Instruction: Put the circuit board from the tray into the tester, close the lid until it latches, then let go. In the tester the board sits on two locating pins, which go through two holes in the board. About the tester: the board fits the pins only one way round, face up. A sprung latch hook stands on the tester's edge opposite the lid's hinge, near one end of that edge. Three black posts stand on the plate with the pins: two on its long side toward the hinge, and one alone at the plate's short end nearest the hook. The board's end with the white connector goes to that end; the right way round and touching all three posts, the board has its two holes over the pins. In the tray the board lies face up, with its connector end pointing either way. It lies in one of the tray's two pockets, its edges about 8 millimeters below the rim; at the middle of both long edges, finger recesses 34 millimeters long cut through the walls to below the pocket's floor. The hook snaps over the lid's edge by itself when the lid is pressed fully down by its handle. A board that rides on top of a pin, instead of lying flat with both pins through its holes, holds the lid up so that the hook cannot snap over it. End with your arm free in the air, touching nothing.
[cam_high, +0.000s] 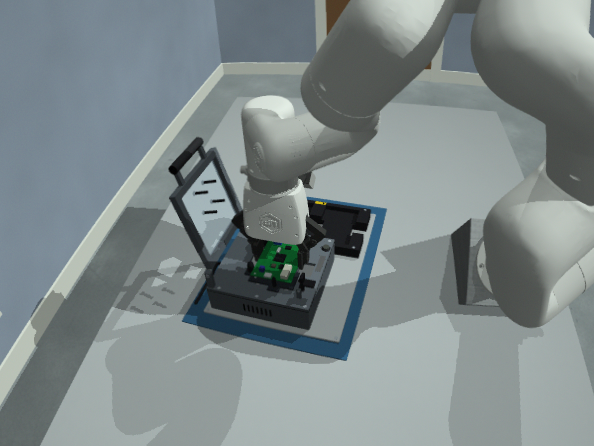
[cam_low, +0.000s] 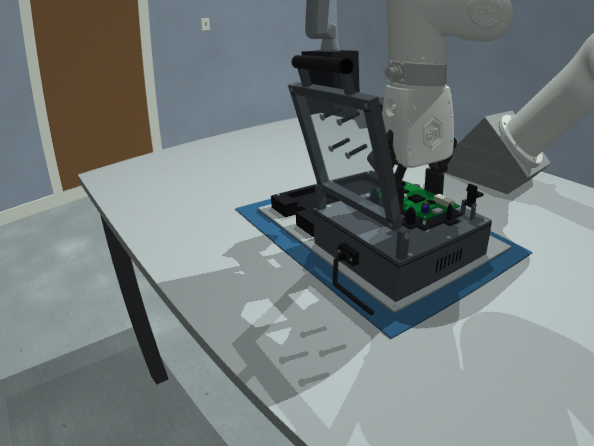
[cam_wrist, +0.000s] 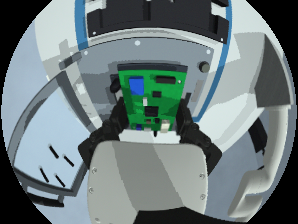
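The green circuit board lies right at my hand. Also, from my hand: pin plate 1 cm below, 1 cm ahead; then lid 12 cm ahead, 10 cm above, 3 cm to the right; then latch hook 7 cm to the left, 5 cm behind.
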